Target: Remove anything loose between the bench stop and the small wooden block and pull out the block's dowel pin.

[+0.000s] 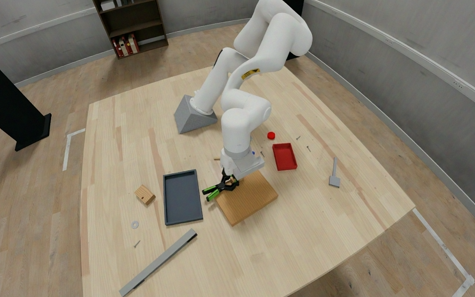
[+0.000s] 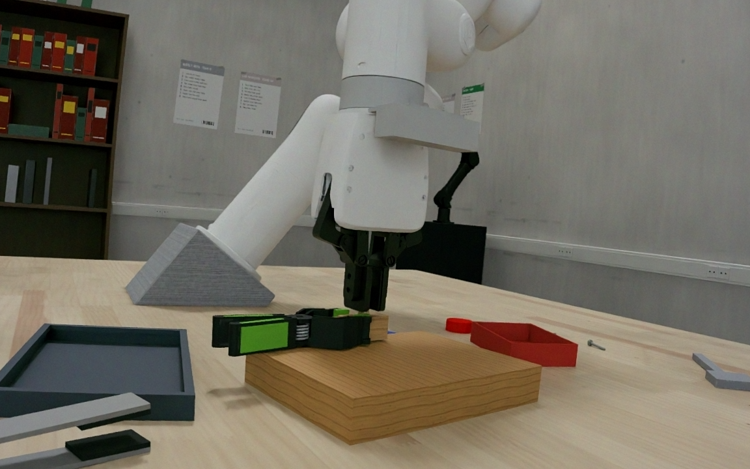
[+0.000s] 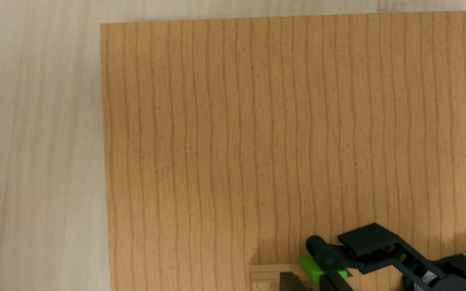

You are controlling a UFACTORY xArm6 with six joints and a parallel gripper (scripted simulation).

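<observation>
Now: hand 2 cm above the dowel pin. The rest, counted from my hand: loose dowel 13 cm behind, 8 cm below, 1 cm to the left; bench board 6 cm below, 6 cm ahead, 1 cm to the right; small wooden block 4 cm below.
</observation>
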